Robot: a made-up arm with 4 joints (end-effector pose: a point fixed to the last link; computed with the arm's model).
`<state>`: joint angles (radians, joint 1 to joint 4).
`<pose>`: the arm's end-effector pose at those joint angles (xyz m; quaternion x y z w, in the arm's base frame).
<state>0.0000 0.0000 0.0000 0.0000</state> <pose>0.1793 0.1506 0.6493 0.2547 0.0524 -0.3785 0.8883</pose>
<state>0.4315 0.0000 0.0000 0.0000</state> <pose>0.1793 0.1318 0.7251 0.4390 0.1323 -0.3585 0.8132</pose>
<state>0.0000 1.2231 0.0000 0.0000</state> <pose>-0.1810 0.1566 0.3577 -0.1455 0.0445 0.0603 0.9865</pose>
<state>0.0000 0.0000 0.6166 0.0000</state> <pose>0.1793 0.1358 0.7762 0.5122 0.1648 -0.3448 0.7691</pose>
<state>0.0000 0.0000 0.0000 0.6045</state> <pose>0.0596 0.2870 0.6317 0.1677 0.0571 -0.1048 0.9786</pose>
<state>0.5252 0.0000 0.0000 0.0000</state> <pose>0.1793 0.1236 0.7400 0.4766 0.1489 -0.3519 0.7917</pose>
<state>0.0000 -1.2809 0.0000 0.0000</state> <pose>0.2784 -0.3090 0.7579 0.5727 0.0404 -0.6888 0.4425</pose>
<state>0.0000 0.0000 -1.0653 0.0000</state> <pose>0.1793 0.0089 0.4893 -0.2317 -0.1470 -0.3527 0.8946</pose>
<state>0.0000 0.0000 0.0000 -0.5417</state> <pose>0.2076 -0.0103 0.6365 0.3133 0.0442 -0.5953 0.7386</pose>
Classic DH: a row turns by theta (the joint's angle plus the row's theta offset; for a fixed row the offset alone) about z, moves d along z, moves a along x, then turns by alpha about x. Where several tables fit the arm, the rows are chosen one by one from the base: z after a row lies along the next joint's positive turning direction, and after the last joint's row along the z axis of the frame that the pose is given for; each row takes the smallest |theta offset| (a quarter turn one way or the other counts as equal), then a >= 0, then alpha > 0; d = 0 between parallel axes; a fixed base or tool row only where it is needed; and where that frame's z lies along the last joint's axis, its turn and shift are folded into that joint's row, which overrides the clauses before.
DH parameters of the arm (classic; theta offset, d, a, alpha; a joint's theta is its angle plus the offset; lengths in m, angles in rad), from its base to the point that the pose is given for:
base (fixed): -1.5708 0.6444 0.0315 -1.5708
joint 1: -0.0617 -0.127 0.1367 2.2497
joint 2: 0 0.0559 -0.1095 -2.2497
joint 3: 0.1928 0.0345 -0.0659 1.8575
joint 4: -1.1561 -0.1257 -0.306 -0.4221
tool (fixed): 1.8723 -0.0276 0 0

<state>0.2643 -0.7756 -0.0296 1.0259</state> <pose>0.2059 0.1224 0.8613 0.4465 0.0153 -0.1897 0.8743</pose>
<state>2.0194 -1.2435 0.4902 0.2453</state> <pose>0.2484 -0.1345 0.2727 -0.7477 -0.4316 0.3141 0.3950</pose>
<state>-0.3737 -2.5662 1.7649 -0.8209</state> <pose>-0.1080 -0.5161 0.6345 -0.8345 0.0997 -0.1638 0.5166</pose>
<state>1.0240 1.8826 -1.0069 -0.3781</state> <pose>-0.1129 0.2514 0.4911 0.0363 -0.5373 0.1002 0.8366</pose>
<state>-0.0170 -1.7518 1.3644 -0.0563</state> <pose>-0.0329 -0.5740 0.7370 -0.9191 0.1490 0.3153 0.1831</pose>
